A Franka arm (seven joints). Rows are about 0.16 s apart.
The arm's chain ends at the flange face. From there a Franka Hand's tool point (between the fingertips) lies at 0.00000 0.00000 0.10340 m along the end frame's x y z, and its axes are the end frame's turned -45 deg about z.
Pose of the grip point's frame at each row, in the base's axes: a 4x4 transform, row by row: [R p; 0 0 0 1], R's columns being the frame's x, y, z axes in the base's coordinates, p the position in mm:
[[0.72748 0.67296 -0.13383 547.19], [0.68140 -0.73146 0.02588 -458.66], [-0.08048 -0.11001 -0.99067 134.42], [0 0 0 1]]
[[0.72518 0.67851 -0.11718 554.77], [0.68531 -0.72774 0.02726 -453.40], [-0.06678 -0.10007 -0.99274 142.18], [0 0 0 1]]
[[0.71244 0.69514 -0.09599 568.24], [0.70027 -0.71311 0.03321 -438.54], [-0.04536 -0.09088 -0.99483 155.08], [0 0 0 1]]
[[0.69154 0.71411 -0.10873 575.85], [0.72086 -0.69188 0.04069 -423.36], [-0.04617 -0.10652 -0.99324 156.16], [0 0 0 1]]
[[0.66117 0.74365 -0.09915 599.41], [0.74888 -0.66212 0.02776 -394.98], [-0.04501 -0.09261 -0.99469 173.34], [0 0 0 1]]
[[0.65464 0.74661 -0.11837 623.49], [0.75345 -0.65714 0.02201 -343.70], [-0.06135 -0.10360 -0.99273 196.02], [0 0 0 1]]
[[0.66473 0.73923 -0.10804 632.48], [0.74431 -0.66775 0.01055 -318.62], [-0.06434 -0.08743 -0.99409 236.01], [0 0 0 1]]
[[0.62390 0.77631 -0.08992 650.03], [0.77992 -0.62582 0.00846 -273.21], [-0.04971 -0.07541 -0.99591 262.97], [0 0 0 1]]
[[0.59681 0.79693 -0.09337 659.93], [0.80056 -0.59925 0.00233 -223.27], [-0.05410 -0.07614 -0.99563 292.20], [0 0 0 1]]
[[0.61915 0.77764 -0.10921 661.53], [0.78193 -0.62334 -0.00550 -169.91], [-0.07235 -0.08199 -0.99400 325.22], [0 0 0 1]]
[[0.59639 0.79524 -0.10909 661.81], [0.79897 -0.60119 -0.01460 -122.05], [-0.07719 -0.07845 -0.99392 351.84], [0 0 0 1]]
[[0.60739 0.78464 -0.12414 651.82], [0.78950 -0.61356 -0.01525 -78.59], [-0.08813 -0.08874 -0.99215 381.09], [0 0 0 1]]
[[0.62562 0.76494 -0.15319 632.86], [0.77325 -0.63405 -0.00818 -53.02], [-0.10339 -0.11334 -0.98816 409.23], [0 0 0 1]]
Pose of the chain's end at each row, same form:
[[0.99026 -0.03855 -0.13383 561.03], [-0.03540 -0.99904 0.02588 -461.34], [-0.13470 -0.02088 -0.99067 236.86], [0 0 0 1]]
[[0.99256 -0.03300 -0.11718 566.89], [-0.03000 -0.99918 0.02726 -456.22], [-0.11798 -0.02354 -0.99274 244.83], [0 0 0 1]]
[[0.99531 -0.01223 -0.09599 578.17], [-0.00908 -0.99941 0.03321 -441.97], [-0.09634 -0.03219 -0.99483 257.95], [0 0 0 1]]
[[0.99394 0.01596 -0.10873 587.09], [0.02049 -0.99896 0.04069 -427.57], [-0.10797 -0.04267 -0.99324 258.86], [0 0 0 1]]
[[0.99336 0.05832 -0.09915 609.66], [0.06135 -0.99773 0.02776 -397.85], [-0.09731 -0.03366 -0.99469 276.19], [0 0 0 1]]
[[0.99083 0.06503 -0.11837 635.73], [0.06810 -0.99744 0.02201 -345.98], [-0.11664 -0.02988 -0.99273 298.67], [0 0 0 1]]
[[0.99275 0.05268 -0.10804 643.65], [0.05414 -0.99848 0.01055 -319.71], [-0.10732 -0.01633 -0.99409 338.80], [0 0 0 1]]
[[0.99010 0.10777 -0.08992 659.33], [0.10897 -0.99401 0.00846 -274.08], [-0.08847 -0.01817 -0.99591 365.95], [0 0 0 1]]
[[0.98552 0.14151 -0.09337 669.58], [0.14235 -0.98982 0.00233 -223.51], [-0.09209 -0.01558 -0.99563 395.15], [0 0 0 1]]
[[0.98768 0.11207 -0.10921 672.82], [0.11214 -0.99368 -0.00550 -169.34], [-0.10913 -0.00682 -0.99400 428.00], [0 0 0 1]]
[[0.98403 0.14061 -0.10909 673.09], [0.13985 -0.99006 -0.01460 -120.54], [-0.11005 -0.00089 -0.99392 454.61], [0 0 0 1]]
[[0.98431 0.12533 -0.12414 664.66], [0.12441 -0.99211 -0.01525 -77.01], [-0.12507 -0.00043 -0.99215 483.68], [0 0 0 1]]
[[0.98327 0.09851 -0.15319 648.70], [0.09843 -0.99511 -0.00818 -52.17], [-0.15325 -0.00704 -0.98816 511.41], [0 0 0 1]]

